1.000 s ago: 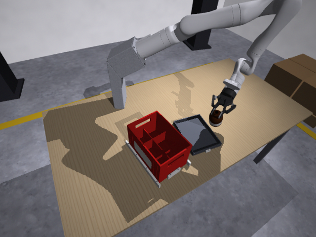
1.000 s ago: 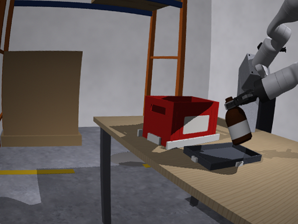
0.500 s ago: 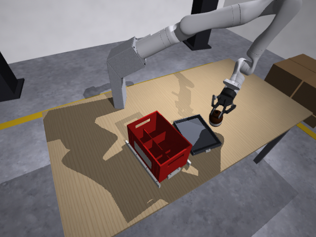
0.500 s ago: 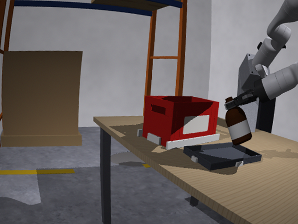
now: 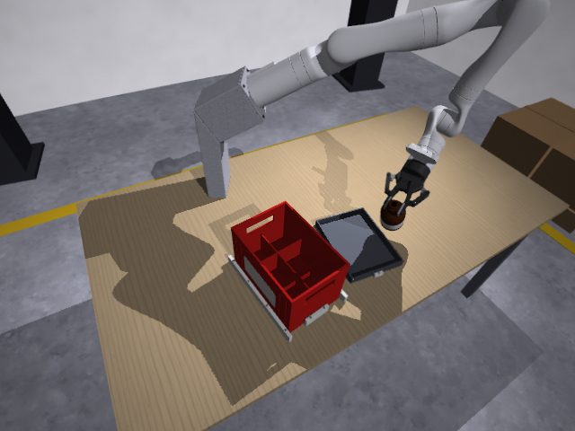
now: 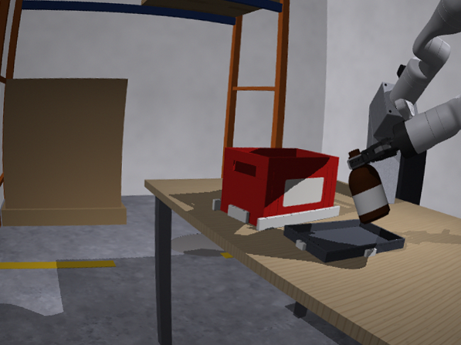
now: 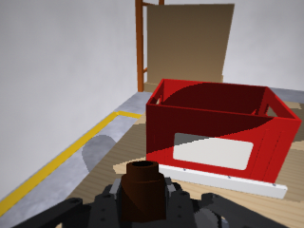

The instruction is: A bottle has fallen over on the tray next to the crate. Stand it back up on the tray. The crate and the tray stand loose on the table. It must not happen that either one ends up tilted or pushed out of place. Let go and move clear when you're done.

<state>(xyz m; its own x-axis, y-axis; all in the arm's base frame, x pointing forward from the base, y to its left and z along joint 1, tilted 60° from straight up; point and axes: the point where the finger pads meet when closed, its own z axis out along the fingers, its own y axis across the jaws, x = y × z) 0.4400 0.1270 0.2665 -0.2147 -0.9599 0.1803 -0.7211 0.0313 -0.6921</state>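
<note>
The brown bottle is 4 cm below my hand, 2 cm to the left of it and 1 cm behind it. The rest, counted from my hand: dark grey tray 19 cm below, 5 cm to the right, 4 cm behind; red crate 33 cm to the right, 12 cm below, 2 cm ahead.
</note>
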